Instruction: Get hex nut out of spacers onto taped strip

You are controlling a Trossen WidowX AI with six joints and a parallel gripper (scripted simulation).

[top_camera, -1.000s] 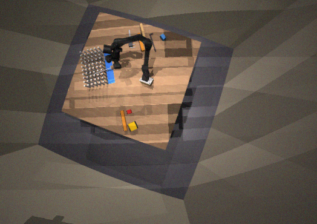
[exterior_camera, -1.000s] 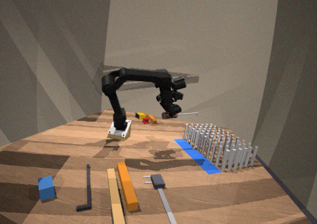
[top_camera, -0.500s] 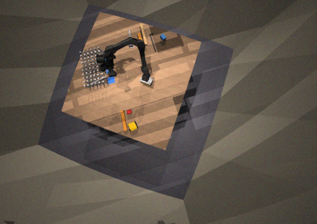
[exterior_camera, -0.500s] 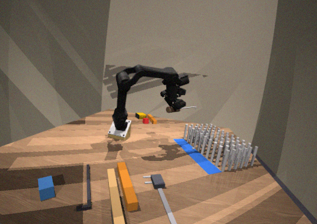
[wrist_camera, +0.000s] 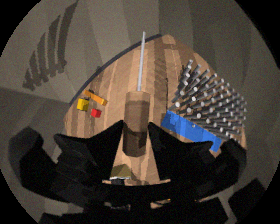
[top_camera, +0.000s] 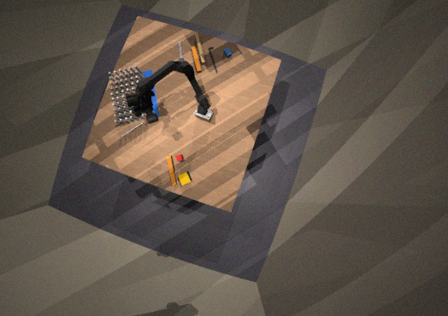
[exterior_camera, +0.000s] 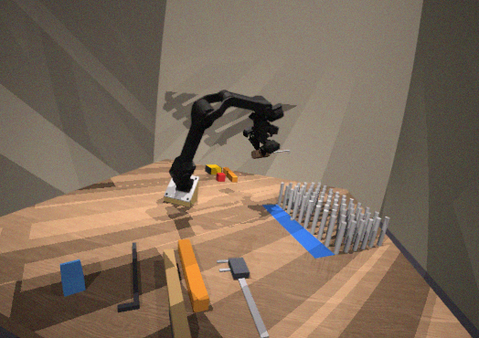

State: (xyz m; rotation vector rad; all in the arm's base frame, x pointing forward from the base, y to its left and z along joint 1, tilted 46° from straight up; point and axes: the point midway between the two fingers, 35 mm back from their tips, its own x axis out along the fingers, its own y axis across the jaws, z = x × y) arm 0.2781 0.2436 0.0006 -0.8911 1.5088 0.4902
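Now: the tan-handled hook tool 6 cm ahead of my gripper tip and 8 cm to the left of it. Round my gripper tip: yellow block: 32 cm behind, 32 cm to the left, 20 cm below; red cube: 23 cm behind, 19 cm to the left, 20 cm below; blue taped strip: 18 cm ahead, 20 cm to the right, 22 cm below.
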